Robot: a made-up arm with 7 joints.
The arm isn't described. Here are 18 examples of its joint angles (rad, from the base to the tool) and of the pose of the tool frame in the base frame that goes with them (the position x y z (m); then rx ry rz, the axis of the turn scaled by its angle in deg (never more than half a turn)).
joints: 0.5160 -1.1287 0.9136 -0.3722 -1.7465 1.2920 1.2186
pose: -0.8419 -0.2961 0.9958 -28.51 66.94 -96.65
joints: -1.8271 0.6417 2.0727 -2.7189 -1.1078 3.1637 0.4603
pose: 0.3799 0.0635 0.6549 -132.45 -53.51 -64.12
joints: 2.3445 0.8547 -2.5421 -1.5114 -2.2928 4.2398 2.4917
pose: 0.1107 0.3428 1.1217 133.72 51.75 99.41
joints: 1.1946 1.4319 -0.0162 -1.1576 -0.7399 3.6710 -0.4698
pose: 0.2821 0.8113 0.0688 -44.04 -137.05 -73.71
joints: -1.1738 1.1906 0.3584 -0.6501 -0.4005 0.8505 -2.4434
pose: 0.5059 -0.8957 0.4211 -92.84 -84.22 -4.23
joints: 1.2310 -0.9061 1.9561 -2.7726 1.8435 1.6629 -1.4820
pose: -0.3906 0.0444 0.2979 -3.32 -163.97 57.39
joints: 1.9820 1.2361 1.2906 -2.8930 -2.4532 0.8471 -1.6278
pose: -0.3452 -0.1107 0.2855 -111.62 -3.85 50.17
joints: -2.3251 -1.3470 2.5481 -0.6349 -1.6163 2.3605 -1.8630
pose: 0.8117 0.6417 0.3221 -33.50 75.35 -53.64
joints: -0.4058 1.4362 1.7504 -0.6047 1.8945 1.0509 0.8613
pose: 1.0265 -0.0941 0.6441 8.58 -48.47 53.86
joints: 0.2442 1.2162 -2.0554 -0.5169 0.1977 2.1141 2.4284
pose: 0.9499 0.0023 0.8953 21.65 -101.62 141.90
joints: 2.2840 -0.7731 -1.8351 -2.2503 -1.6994 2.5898 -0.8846
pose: 0.5839 0.2092 0.5154 47.01 144.21 32.16
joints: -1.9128 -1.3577 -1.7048 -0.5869 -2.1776 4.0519 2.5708
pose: 0.0191 0.9086 0.6028 -45.73 -31.56 47.69
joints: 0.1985 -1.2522 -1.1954 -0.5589 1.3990 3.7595 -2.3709
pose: -0.7945 -0.4199 0.7396 1.15 -106.30 62.78
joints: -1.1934 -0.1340 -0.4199 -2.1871 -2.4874 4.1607 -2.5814
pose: -0.0138 -0.4606 0.7742 -46.10 141.11 -26.85
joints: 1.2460 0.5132 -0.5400 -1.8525 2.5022 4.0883 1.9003
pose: 0.4780 0.4770 0.5705 49.25 129.76 -23.84
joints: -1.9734 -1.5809 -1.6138 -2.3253 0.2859 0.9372 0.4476
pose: -0.4495 0.3577 0.4041 -30.37 78.99 -89.57
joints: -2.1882 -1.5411 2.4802 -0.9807 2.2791 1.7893 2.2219
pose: 0.7822 0.5279 0.0363 -31.92 139.80 105.26
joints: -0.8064 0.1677 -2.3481 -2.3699 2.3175 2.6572 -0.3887
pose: -0.4973 0.0328 0.6316 -96.35 -86.20 81.89
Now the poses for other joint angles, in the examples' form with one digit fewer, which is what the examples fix.
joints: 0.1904 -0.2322 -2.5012 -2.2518 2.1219 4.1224 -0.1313
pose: -0.412 -0.352 0.592 -96.0 -105.7 1.4
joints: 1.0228 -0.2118 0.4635 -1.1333 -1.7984 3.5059 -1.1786
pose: -0.114 0.352 1.244 -61.8 36.1 90.1
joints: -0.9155 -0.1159 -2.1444 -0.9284 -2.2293 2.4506 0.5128
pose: -0.553 -0.008 1.242 5.1 -52.9 -101.5
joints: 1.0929 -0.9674 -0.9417 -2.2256 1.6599 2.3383 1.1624
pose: 0.453 -0.250 0.806 -24.0 54.9 64.4
